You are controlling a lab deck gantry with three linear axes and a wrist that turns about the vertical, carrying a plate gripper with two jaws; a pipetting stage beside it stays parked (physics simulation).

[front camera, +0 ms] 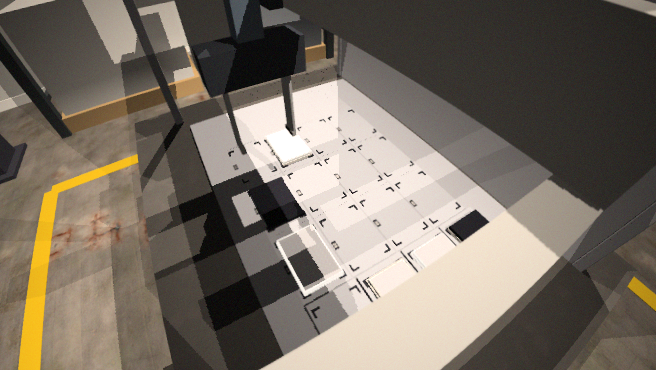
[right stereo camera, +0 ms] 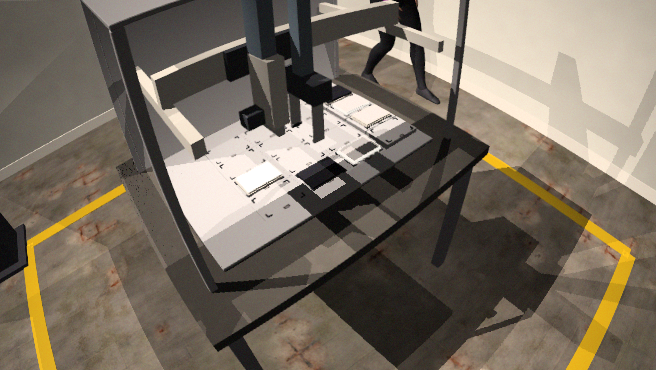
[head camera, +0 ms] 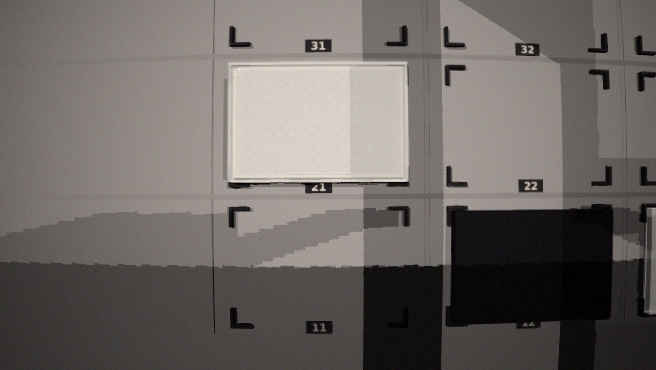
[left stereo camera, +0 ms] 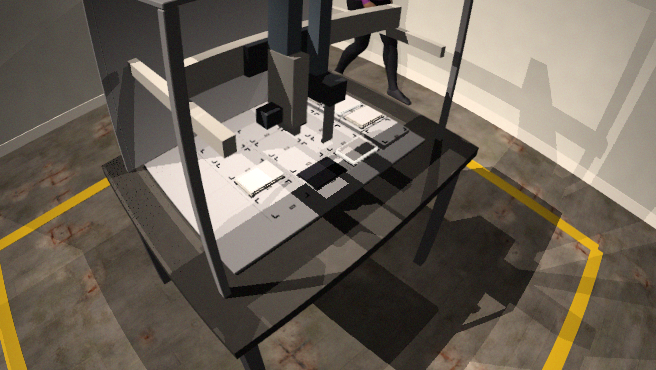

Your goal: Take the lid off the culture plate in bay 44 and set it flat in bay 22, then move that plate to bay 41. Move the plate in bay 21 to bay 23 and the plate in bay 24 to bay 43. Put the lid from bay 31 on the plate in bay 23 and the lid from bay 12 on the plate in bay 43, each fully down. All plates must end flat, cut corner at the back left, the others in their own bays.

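Places are measured from the robot's base along level axes (x ahead, y left, z up), in metres.
Where they show: gripper, fingertip midpoint: [front camera: 267, 140] [right stereo camera: 307, 132] [left stereo camera: 313, 132]; robot's base, link origin: [front camera: 229, 153] [right stereo camera: 268, 216] [head camera: 235, 323] [left stereo camera: 274, 217].
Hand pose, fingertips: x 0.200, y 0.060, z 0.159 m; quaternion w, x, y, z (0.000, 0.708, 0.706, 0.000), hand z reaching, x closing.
Observation:
Things, the pixels of their top centre, and the offset from my fingertips. "pt": a spot on its surface instead.
- culture plate, top centre: [front camera: 485, 239] [right stereo camera: 333, 92] dx +0.356, dy +0.304, dz -0.128 m
- whitish plate, top centre: [front camera: 407, 295] [right stereo camera: 371, 113] [left stereo camera: 364, 114] dx +0.356, dy +0.090, dz -0.130 m
- clear piece with a white rim, surface spot: [front camera: 284, 260] pt dx +0.171, dy -0.061, dz -0.159 m
My gripper [front camera: 267, 141] [right stereo camera: 306, 134] is open and empty, its jaws hanging above the left part of the deck; the bay below is unclear. A white plate [front camera: 288, 145] [head camera: 317, 122] [left stereo camera: 260, 177] [right stereo camera: 258, 178] sits flat in bay 21. A black lid or plate [front camera: 276, 202] [head camera: 530, 262] [left stereo camera: 322, 172] [right stereo camera: 321, 172] lies in bay 12. The culture plate [front camera: 468, 225] [right stereo camera: 340, 93] in bay 44 is black-topped. A whitish plate [front camera: 392, 277] sits in bay 24. Bay 22 is bare. No lid shows in the visible part of bay 31.
A clear piece with a white rim [front camera: 284, 260] lies in bay 13. A white plate [front camera: 435, 250] sits in bay 34. The parked pipetting stage [left stereo camera: 287, 95] [right stereo camera: 266, 95] stands beside the gripper. A beam [front camera: 400, 310] hides part of the right bays. Dark posts frame the table.

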